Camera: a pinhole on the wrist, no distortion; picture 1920 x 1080 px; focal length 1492.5 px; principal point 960.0 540.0 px. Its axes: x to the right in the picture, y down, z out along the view. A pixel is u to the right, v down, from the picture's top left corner.
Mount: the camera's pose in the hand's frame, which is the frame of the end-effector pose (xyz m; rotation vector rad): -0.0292 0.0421 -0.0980 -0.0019 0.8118 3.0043
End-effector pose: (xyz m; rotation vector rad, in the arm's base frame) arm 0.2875 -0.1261 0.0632 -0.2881 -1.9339 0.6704
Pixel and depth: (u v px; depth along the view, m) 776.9 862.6 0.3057
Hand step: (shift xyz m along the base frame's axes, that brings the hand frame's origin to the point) -0.1942 0.0516 -0.1364
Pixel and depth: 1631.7 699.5 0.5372
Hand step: -0.2541 -0.0361 -0.4834
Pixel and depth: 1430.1 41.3 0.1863
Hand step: -0.0074 0.1055 -0.1833
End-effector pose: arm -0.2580 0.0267 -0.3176 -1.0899 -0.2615 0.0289
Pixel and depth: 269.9 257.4 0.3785
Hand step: 0.1324 0.3271 -0.1405
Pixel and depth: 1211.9 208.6 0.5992
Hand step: -0.1491 0.5030 -0.2767
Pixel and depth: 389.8 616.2 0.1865
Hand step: 0.0395 0.1248 -0.0723
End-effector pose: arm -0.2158 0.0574 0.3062 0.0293 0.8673 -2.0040
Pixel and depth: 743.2 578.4 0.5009
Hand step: 0.2911 -0.3264 0.0825
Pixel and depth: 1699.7 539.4 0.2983
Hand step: 0.2982 -0.0270 0.0685
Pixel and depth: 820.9 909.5 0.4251
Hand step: 0.2173 -0.2499 0.1464
